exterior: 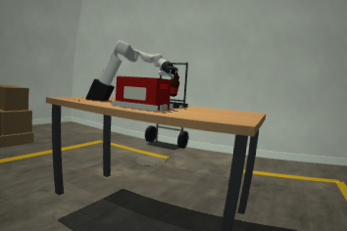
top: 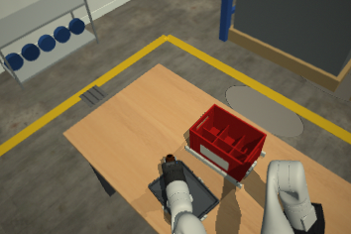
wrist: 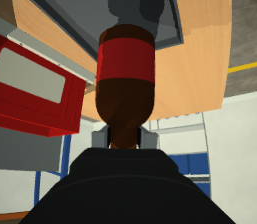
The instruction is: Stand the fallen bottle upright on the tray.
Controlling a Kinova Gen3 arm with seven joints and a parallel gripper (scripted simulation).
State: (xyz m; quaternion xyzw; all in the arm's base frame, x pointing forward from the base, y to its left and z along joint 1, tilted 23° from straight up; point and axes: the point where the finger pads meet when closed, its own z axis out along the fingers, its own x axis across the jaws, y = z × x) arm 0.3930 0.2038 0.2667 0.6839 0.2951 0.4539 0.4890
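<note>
My gripper is now 1 cm past the bottle and 5 cm above it. The rest, counted from my hand: tray: 7 cm behind, 19 cm below; red crate: 2 cm behind, 28 cm to the right, 12 cm below.
</note>
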